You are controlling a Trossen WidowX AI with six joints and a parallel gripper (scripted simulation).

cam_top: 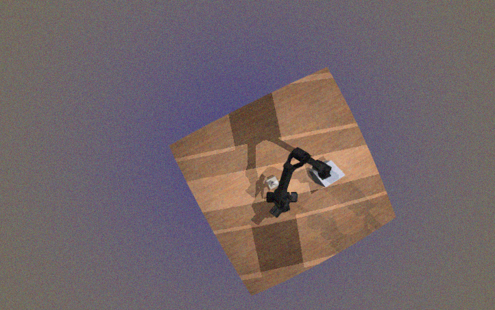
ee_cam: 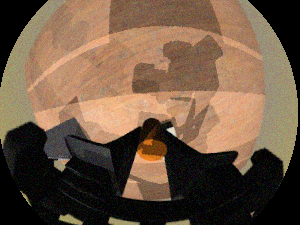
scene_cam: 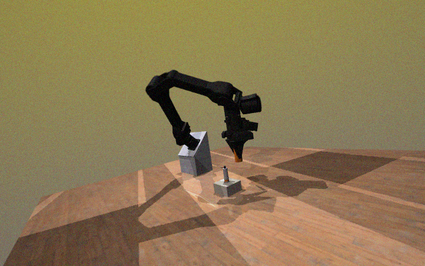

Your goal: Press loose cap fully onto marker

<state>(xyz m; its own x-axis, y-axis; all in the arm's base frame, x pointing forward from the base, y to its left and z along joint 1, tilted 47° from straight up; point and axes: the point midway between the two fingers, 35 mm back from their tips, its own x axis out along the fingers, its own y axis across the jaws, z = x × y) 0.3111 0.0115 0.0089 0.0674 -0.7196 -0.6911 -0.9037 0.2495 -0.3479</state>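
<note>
Right now the grey marker is 80 mm to the right of my gripper tip, 30 mm below it and 10 mm ahead of it. Round my gripper tip: grey holder block (80 mm to the right, 80 mm below, 10 mm ahead); then orange cap (10 mm above).
</note>
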